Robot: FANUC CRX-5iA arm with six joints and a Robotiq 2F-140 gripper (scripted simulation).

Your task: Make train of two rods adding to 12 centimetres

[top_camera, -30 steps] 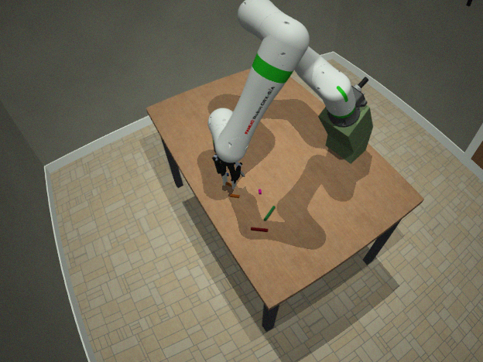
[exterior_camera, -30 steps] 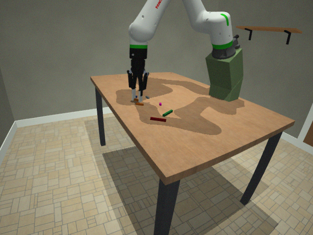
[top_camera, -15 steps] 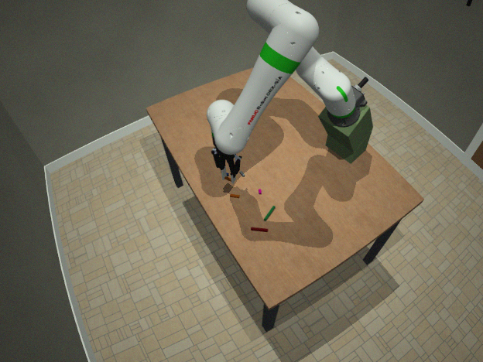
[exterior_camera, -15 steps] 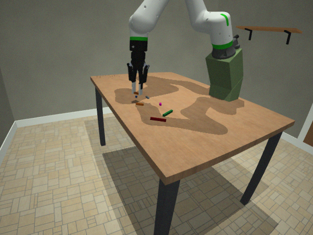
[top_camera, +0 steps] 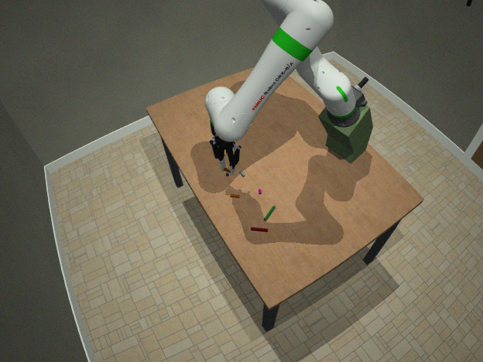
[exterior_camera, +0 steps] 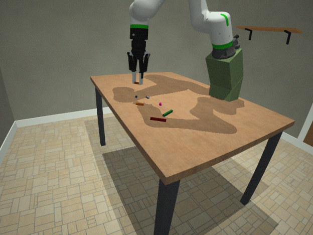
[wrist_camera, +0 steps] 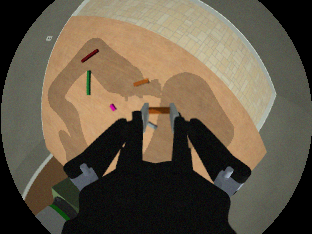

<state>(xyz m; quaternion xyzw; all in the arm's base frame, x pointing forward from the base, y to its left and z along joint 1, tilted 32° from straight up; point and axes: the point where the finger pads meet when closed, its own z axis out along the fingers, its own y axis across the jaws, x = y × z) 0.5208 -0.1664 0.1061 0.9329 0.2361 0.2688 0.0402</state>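
My gripper is now 9 cm past the magenta rod, 11 cm to the right of it and 13 cm above it. The rest, counted from my hand: blue rod 2 cm behind, 6 cm to the right, 13 cm below; green rod 5 cm behind, 23 cm to the left, 13 cm below; grey rod 8 cm behind, 2 cm to the right, 13 cm below.
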